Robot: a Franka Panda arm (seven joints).
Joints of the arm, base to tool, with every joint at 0 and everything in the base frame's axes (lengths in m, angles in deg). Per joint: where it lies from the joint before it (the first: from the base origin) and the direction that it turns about. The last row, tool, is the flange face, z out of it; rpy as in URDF.
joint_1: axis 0 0 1 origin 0.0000 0.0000 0.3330
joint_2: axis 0 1 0 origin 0.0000 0.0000 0.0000
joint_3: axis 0 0 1 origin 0.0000 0.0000 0.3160
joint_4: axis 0 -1 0 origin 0.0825 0.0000 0.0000
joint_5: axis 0 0 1 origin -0.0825 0.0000 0.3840
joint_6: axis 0 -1 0 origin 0.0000 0.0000 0.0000
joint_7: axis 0 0 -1 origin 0.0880 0.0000 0.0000
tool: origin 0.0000 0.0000 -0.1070 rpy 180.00 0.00 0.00
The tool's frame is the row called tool.
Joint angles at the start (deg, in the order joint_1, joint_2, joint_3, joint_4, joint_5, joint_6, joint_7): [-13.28, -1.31, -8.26, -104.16, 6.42, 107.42, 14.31]
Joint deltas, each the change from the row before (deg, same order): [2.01, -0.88, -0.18, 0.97, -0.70, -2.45, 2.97]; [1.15, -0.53, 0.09, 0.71, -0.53, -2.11, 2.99]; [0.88, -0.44, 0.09, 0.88, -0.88, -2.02, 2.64]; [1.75, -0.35, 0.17, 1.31, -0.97, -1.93, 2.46]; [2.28, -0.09, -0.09, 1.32, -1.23, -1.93, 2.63]
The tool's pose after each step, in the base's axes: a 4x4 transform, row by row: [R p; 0 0 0 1], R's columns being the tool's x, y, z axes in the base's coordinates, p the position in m. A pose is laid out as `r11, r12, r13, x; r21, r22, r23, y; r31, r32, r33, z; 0, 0, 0, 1`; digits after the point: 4 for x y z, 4 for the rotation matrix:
0.7833, -0.6136, 0.1000, 0.5280; -0.6208, -0.7806, 0.0724, -0.1819; 0.0337, -0.1188, -0.9924, 0.5592; 0, 0, 0, 1
0.7681, -0.6352, 0.0816, 0.5271; -0.6402, -0.7648, 0.0730, -0.1696; 0.0160, -0.1083, -0.9940, 0.5668; 0, 0, 0, 1
0.7530, -0.6548, 0.0643, 0.5255; -0.6580, -0.7502, 0.0654, -0.1606; 0.0054, -0.0916, -0.9958, 0.5751; 0, 0, 0, 1
0.7500, -0.6593, 0.0532, 0.5270; -0.6614, -0.7481, 0.0539, -0.1435; 0.0043, -0.0756, -0.9971, 0.5863; 0, 0, 0, 1
0.7476, -0.6631, 0.0373, 0.5292; -0.6641, -0.7467, 0.0379, -0.1246; 0.0027, -0.0531, -0.9986, 0.5950; 0, 0, 0, 1

